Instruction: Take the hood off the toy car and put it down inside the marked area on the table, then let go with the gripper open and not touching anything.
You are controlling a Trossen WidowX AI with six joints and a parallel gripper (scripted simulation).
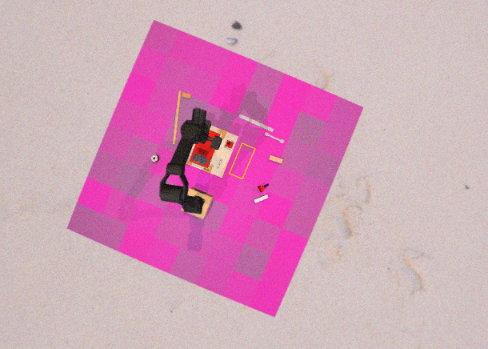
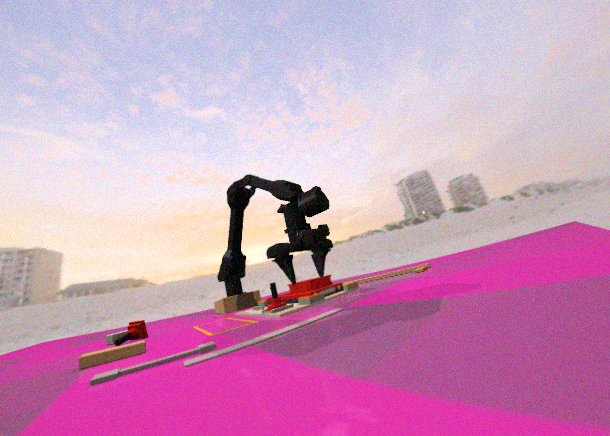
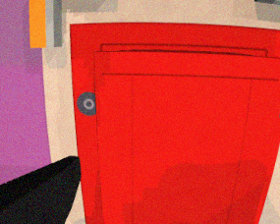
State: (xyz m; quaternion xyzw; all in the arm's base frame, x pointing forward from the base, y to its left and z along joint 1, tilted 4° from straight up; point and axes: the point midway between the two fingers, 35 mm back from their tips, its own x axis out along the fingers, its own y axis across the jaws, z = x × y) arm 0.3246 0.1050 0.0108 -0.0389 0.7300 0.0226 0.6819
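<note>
Now: the red hood panel 1 cm below my gripper tip. Also, from my gripper tip: wooden stick 4 cm ahead, 21 cm to the left, 4 cm below; small wooden block 7 cm ahead, 39 cm to the right, 4 cm below.
</note>
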